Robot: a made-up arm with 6 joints.
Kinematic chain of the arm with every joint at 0, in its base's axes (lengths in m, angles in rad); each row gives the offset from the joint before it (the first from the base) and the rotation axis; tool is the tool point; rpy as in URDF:
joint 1: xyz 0 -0.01 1.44 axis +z
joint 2: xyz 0.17 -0.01 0 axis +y
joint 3: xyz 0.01 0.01 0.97 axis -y
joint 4: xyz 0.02 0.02 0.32 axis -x
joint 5: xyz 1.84 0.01 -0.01 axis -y
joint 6: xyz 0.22 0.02 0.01 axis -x
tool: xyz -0.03 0 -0.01 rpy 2.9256 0.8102 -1.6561
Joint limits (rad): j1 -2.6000..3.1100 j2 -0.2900..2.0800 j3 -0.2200..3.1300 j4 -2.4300..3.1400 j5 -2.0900..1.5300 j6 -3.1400..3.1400
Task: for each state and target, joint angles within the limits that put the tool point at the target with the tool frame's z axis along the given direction. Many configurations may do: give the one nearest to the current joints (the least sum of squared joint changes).
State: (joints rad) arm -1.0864 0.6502 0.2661 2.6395 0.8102 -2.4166
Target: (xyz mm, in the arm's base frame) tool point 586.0 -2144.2 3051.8 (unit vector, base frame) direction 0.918 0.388 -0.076
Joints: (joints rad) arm -1.3065 0.0679 0.2447 2.1710 -0.0085 -2.8696
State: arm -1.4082 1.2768 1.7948 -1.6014 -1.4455 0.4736
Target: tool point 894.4 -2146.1 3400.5 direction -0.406 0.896 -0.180
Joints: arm -1.2577 0.9648 1.5650 -1.9384 -1.3551 0.3864
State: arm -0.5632 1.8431 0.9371 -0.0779 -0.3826 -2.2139
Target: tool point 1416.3 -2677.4 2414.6 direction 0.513 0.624 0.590
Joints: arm -1.1019 1.4423 1.7208 0.3324 -0.0037 -1.8078
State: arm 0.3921 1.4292 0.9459 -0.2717 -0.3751 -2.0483
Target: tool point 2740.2 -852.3 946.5 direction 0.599 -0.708 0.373
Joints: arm -0.3352 1.1109 0.5252 -0.5183 -0.6317 -2.3579
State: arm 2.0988 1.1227 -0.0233 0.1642 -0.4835 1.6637
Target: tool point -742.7 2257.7 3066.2 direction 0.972 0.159 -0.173
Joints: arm 1.8712 0.2621 0.4518 0.3614 -0.0263 1.8799
